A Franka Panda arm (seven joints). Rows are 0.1 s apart.
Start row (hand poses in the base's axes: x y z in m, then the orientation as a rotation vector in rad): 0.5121, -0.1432, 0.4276, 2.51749, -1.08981, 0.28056
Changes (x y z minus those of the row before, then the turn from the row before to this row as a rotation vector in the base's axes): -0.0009, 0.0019, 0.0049, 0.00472, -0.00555, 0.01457; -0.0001, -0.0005, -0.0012, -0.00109, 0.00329, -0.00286; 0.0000, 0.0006, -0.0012, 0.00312, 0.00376, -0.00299; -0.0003, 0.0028, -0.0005, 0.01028, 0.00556, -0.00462; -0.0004, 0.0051, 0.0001, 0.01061, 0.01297, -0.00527; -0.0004, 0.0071, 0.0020, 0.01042, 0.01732, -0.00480; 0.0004, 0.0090, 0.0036, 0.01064, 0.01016, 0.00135; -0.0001, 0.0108, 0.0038, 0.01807, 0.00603, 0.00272; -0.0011, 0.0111, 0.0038, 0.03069, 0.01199, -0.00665; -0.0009, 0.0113, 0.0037, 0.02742, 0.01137, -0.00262
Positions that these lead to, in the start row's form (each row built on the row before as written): 0.5112, -0.1413, 0.4325, 2.53121, -1.07587, 0.28948; 0.5111, -0.1418, 0.4313, 2.52812, -1.07772, 0.28495; 0.5111, -0.1412, 0.4301, 2.52859, -1.08126, 0.27780; 0.5108, -0.1384, 0.4296, 2.53410, -1.08900, 0.26446; 0.5104, -0.1333, 0.4297, 2.53840, -1.09487, 0.24114; 0.5100, -0.1262, 0.4317, 2.54197, -1.09838, 0.21234; 0.5104, -0.1172, 0.4353, 2.55043, -1.09688, 0.19423; 0.5103, -0.1064, 0.4391, 2.56688, -1.09784, 0.17800; 0.5092, -0.0953, 0.4429, 2.58758, -1.11300, 0.14503; 0.5083, -0.0840, 0.4466, 2.60761, -1.12198, 0.11510
